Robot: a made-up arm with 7 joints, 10 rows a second.
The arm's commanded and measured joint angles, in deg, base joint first. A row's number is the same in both.
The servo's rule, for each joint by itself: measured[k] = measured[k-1] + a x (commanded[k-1-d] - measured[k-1]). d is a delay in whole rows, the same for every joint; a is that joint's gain. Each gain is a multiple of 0.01, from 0.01 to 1. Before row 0 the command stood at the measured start. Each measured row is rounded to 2 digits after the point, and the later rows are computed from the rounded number. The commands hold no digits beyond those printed.
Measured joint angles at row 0: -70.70, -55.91, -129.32, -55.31, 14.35, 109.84, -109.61
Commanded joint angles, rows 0 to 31: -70.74, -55.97, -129.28, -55.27, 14.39, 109.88, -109.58; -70.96, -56.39, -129.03, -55.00, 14.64, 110.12, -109.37; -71.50, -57.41, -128.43, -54.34, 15.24, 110.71, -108.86; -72.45, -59.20, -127.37, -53.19, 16.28, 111.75, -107.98; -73.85, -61.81, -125.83, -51.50, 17.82, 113.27, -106.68; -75.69, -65.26, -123.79, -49.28, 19.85, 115.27, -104.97; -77.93, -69.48, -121.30, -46.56, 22.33, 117.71, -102.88; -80.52, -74.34, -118.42, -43.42, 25.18, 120.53, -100.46; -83.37, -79.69, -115.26, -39.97, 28.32, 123.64, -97.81; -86.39, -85.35, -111.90, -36.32, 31.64, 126.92, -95.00; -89.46, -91.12, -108.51, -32.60, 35.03, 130.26, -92.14; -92.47, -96.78, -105.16, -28.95, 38.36, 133.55, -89.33; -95.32, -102.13, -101.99, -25.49, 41.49, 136.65, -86.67; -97.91, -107.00, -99.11, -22.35, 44.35, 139.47, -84.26; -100.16, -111.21, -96.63, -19.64, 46.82, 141.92, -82.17; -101.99, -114.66, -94.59, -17.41, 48.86, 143.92, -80.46; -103.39, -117.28, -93.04, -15.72, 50.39, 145.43, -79.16; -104.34, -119.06, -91.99, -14.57, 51.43, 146.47, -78.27; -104.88, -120.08, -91.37, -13.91, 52.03, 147.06, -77.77; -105.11, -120.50, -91.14, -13.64, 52.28, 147.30, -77.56; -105.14, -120.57, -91.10, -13.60, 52.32, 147.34, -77.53; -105.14, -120.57, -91.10, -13.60, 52.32, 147.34, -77.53; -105.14, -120.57, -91.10, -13.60, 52.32, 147.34, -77.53; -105.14, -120.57, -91.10, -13.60, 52.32, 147.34, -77.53; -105.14, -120.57, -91.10, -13.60, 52.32, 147.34, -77.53; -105.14, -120.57, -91.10, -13.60, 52.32, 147.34, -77.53; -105.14, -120.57, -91.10, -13.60, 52.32, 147.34, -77.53; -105.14, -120.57, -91.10, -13.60, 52.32, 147.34, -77.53; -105.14, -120.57, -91.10, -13.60, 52.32, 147.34, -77.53; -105.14, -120.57, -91.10, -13.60, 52.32, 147.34, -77.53; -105.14, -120.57, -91.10, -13.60, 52.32, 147.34, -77.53; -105.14, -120.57, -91.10, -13.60, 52.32, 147.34, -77.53
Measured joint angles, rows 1 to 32: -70.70, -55.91, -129.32, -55.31, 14.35, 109.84, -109.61; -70.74, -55.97, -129.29, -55.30, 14.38, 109.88, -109.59; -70.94, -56.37, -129.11, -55.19, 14.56, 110.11, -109.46; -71.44, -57.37, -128.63, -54.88, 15.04, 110.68, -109.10; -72.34, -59.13, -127.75, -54.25, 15.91, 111.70, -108.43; -73.68, -61.70, -126.41, -53.23, 17.25, 113.19, -107.38; -75.47, -65.12, -124.58, -51.77, 19.07, 115.17, -105.93; -77.66, -69.31, -122.28, -49.84, 21.35, 117.58, -104.10; -80.21, -74.14, -119.58, -47.46, 24.03, 120.38, -101.92; -83.02, -79.47, -116.56, -44.69, 27.03, 123.48, -99.45; -86.02, -85.11, -113.30, -41.59, 30.26, 126.75, -96.78; -89.08, -90.88, -109.95, -38.26, 33.60, 130.08, -94.00; -92.10, -96.54, -106.60, -34.82, 36.93, 133.38, -91.20; -94.97, -101.91, -103.37, -31.37, 40.12, 136.49, -88.48; -97.59, -106.80, -100.39, -28.03, 43.08, 139.32, -85.95; -99.88, -111.03, -97.76, -24.93, 45.70, 141.79, -83.68; -101.76, -114.51, -95.54, -22.15, 47.91, 143.81, -81.75; -103.21, -117.17, -93.79, -19.77, 49.65, 145.35, -80.20; -104.22, -118.98, -92.53, -17.85, 50.90, 146.41, -79.04; -104.81, -120.04, -91.72, -16.39, 51.69, 147.03, -78.28; -105.08, -120.48, -91.31, -15.37, 52.10, 147.29, -77.85; -105.13, -120.57, -91.16, -14.72, 52.25, 147.34, -77.66; -105.14, -120.57, -91.12, -14.31, 52.30, 147.34, -77.58; -105.14, -120.57, -91.11, -14.05, 52.31, 147.34, -77.55; -105.14, -120.57, -91.10, -13.88, 52.32, 147.34, -77.54; -105.14, -120.57, -91.10, -13.78, 52.32, 147.34, -77.53; -105.14, -120.57, -91.10, -13.71, 52.32, 147.34, -77.53; -105.14, -120.57, -91.10, -13.67, 52.32, 147.34, -77.53; -105.14, -120.57, -91.10, -13.64, 52.32, 147.34, -77.53; -105.14, -120.57, -91.10, -13.63, 52.32, 147.34, -77.53; -105.14, -120.57, -91.10, -13.62, 52.32, 147.34, -77.53; -105.14, -120.57, -91.10, -13.61, 52.32, 147.34, -77.53
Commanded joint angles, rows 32 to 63: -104.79, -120.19, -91.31, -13.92, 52.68, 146.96, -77.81; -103.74, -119.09, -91.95, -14.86, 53.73, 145.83, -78.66; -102.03, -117.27, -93.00, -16.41, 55.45, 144.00, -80.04; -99.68, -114.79, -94.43, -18.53, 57.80, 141.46, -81.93; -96.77, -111.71, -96.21, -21.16, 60.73, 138.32, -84.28; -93.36, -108.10, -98.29, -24.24, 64.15, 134.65, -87.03; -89.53, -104.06, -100.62, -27.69, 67.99, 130.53, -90.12; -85.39, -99.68, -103.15, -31.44, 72.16, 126.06, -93.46; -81.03, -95.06, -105.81, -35.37, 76.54, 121.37, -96.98; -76.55, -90.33, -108.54, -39.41, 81.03, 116.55, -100.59; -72.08, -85.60, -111.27, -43.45, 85.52, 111.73, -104.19; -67.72, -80.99, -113.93, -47.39, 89.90, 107.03, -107.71; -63.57, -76.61, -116.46, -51.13, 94.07, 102.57, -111.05; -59.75, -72.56, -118.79, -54.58, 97.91, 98.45, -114.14; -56.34, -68.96, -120.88, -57.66, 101.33, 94.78, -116.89; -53.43, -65.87, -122.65, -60.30, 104.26, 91.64, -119.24; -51.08, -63.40, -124.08, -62.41, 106.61, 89.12, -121.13; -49.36, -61.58, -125.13, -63.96, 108.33, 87.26, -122.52; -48.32, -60.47, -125.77, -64.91, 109.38, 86.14, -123.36; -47.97, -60.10, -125.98, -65.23, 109.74, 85.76, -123.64; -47.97, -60.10, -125.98, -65.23, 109.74, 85.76, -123.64; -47.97, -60.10, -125.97, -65.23, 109.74, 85.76, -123.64; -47.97, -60.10, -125.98, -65.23, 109.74, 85.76, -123.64; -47.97, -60.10, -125.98, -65.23, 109.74, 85.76, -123.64; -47.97, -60.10, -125.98, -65.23, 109.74, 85.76, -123.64; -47.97, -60.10, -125.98, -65.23, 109.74, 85.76, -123.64; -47.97, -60.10, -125.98, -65.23, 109.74, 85.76, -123.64; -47.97, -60.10, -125.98, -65.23, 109.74, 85.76, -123.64; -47.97, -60.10, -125.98, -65.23, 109.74, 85.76, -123.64; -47.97, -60.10, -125.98, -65.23, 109.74, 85.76, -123.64; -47.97, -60.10, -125.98, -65.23, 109.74, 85.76, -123.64; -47.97, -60.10, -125.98, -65.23, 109.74, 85.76, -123.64
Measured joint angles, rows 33 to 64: -105.14, -120.57, -91.10, -13.61, 52.32, 147.34, -77.53; -104.83, -120.21, -91.25, -13.72, 52.57, 146.98, -77.70; -103.86, -119.13, -91.74, -14.14, 53.38, 145.89, -78.28; -102.23, -117.34, -92.62, -14.98, 54.83, 144.09, -79.34; -99.96, -114.89, -93.89, -16.29, 56.91, 141.59, -80.89; -97.12, -111.84, -95.51, -18.09, 59.58, 138.48, -82.92; -93.77, -108.25, -97.46, -20.37, 62.78, 134.84, -85.39; -90.00, -104.23, -99.67, -23.08, 66.43, 130.75, -88.23; -85.90, -99.86, -102.11, -26.17, 70.44, 126.29, -91.37; -81.57, -95.25, -104.70, -29.57, 74.71, 121.62, -94.74; -77.10, -90.53, -107.39, -33.21, 79.13, 116.80, -98.25; -72.63, -85.80, -110.11, -37.00, 83.60, 111.98, -101.81; -68.26, -81.18, -112.78, -40.84, 88.01, 107.28, -105.35; -64.09, -76.79, -115.36, -44.65, 92.25, 102.81, -108.77; -60.23, -72.73, -117.76, -48.32, 96.21, 98.67, -111.99; -56.77, -69.11, -119.94, -51.78, 99.79, 94.97, -114.93; -53.80, -66.00, -121.84, -54.93, 102.92, 91.81, -117.52; -51.38, -63.50, -123.41, -57.70, 105.50, 89.25, -119.69; -49.58, -61.66, -124.61, -60.02, 107.48, 87.36, -121.39; -48.46, -60.52, -125.42, -61.83, 108.81, 86.20, -122.57; -48.02, -60.12, -125.81, -63.09, 109.46, 85.78, -123.21; -47.98, -60.10, -125.93, -63.88, 109.66, 85.76, -123.47; -47.97, -60.10, -125.96, -64.38, 109.72, 85.76, -123.57; -47.97, -60.10, -125.97, -64.69, 109.73, 85.76, -123.61; -47.97, -60.10, -125.98, -64.89, 109.74, 85.76, -123.63; -47.97, -60.10, -125.98, -65.02, 109.74, 85.76, -123.64; -47.97, -60.10, -125.98, -65.10, 109.74, 85.76, -123.64; -47.97, -60.10, -125.98, -65.15, 109.74, 85.76, -123.64; -47.97, -60.10, -125.98, -65.18, 109.74, 85.76, -123.64; -47.97, -60.10, -125.98, -65.20, 109.74, 85.76, -123.64; -47.97, -60.10, -125.98, -65.21, 109.74, 85.76, -123.64; -47.97, -60.10, -125.98, -65.22, 109.74, 85.76, -123.64
